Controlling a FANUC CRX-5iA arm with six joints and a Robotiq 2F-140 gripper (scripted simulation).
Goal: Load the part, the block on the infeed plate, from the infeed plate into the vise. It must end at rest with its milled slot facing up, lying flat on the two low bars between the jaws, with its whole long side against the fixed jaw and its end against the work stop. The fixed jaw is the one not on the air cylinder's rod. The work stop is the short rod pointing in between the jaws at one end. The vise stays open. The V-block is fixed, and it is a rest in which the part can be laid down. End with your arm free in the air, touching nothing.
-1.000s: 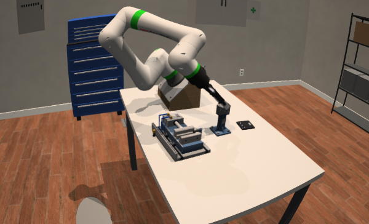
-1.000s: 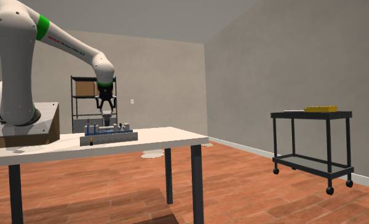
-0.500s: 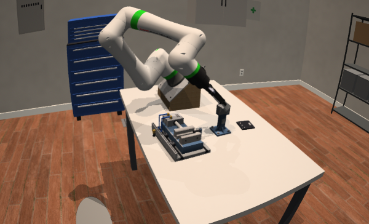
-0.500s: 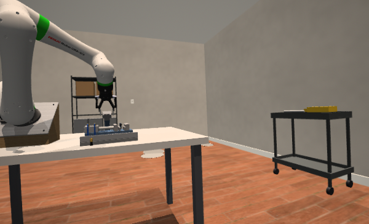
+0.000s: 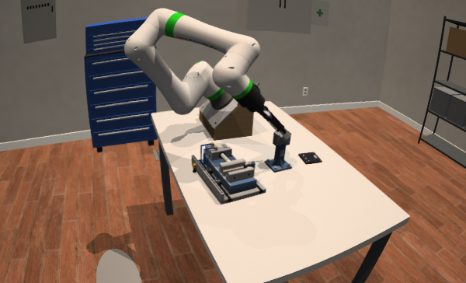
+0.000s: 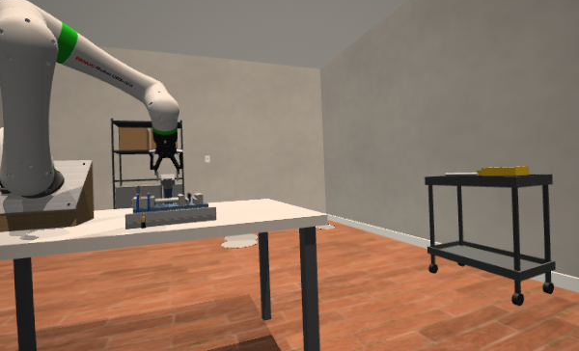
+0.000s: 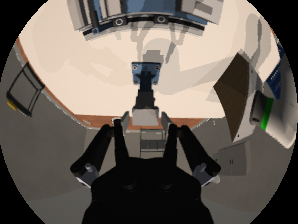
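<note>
The part lies 20 mm to the left of my hand and 30 mm below it. The rest, counted from my hand: dark infeed plate (20 mm behind, 190 mm to the left, 170 mm below).
</note>
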